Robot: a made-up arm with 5 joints. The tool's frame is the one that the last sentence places.
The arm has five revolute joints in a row. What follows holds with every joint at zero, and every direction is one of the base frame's.
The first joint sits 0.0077 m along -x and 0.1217 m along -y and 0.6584 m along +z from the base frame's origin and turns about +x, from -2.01 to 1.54 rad.
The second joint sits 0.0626 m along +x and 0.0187 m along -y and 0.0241 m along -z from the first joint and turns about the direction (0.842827, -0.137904, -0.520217), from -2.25 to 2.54 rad.
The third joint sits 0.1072 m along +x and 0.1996 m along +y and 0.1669 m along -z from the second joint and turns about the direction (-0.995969, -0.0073, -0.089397), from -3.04 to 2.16 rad.
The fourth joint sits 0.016 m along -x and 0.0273 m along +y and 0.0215 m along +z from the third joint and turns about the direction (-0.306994, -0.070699, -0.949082), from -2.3 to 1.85 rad.
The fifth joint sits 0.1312 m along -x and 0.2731 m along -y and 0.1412 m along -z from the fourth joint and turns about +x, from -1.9 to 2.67 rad.
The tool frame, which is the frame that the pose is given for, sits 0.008 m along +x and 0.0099 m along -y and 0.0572 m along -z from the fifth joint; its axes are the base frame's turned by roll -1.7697, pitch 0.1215 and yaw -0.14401 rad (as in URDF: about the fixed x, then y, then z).
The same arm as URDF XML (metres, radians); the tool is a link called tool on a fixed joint. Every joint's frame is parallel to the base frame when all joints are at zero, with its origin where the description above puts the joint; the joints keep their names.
<robot name="arm">
  <joint name="joint 1" type="revolute">
    <parent link="base_link"/>
    <child link="link1"/>
    <origin xyz="-0.0077 -0.1217 0.6584" rpy="0 0 0"/>
    <axis xyz="1 0 0"/>
    <limit lower="-2.01" upper="1.54"/>
  </joint>
  <joint name="joint 2" type="revolute">
    <parent link="link1"/>
    <child link="link2"/>
    <origin xyz="0.0626 -0.0187 -0.0241" rpy="0 0 0"/>
    <axis xyz="0.842827 -0.137904 -0.520217"/>
    <limit lower="-2.25" upper="2.54"/>
  </joint>
  <joint name="joint 3" type="revolute">
    <parent link="link2"/>
    <child link="link3"/>
    <origin xyz="0.1072 0.1996 -0.1669" rpy="0 0 0"/>
    <axis xyz="-0.995969 -0.0073 -0.089397"/>
    <limit lower="-3.04" upper="2.16"/>
  </joint>
  <joint name="joint 4" type="revolute">
    <parent link="link3"/>
    <child link="link4"/>
    <origin xyz="-0.016 0.0273 0.0215" rpy="0 0 0"/>
    <axis xyz="-0.306994 -0.070699 -0.949082"/>
    <limit lower="-2.3" upper="1.85"/>
  </joint>
  <joint name="joint 5" type="revolute">
    <parent link="link4"/>
    <child link="link5"/>
    <origin xyz="-0.1312 -0.2731 -0.1412" rpy="0 0 0"/>
    <axis xyz="1 0 0"/>
    <limit lower="-1.9" upper="2.67"/>
  </joint>
  <joint name="tool_fixed" type="fixed">
    <parent link="link5"/>
    <child link="tool"/>
    <origin xyz="0.008 -0.0099 -0.0572" rpy="-1.7697 0.1215 -0.144"/>
  </joint>
  <link name="base_link"/>
  <link name="link1"/>
  <link name="link2"/>
  <link name="link3"/>
  <link name="link4"/>
  <link name="link5"/>
  <link name="tool"/>
</robot>

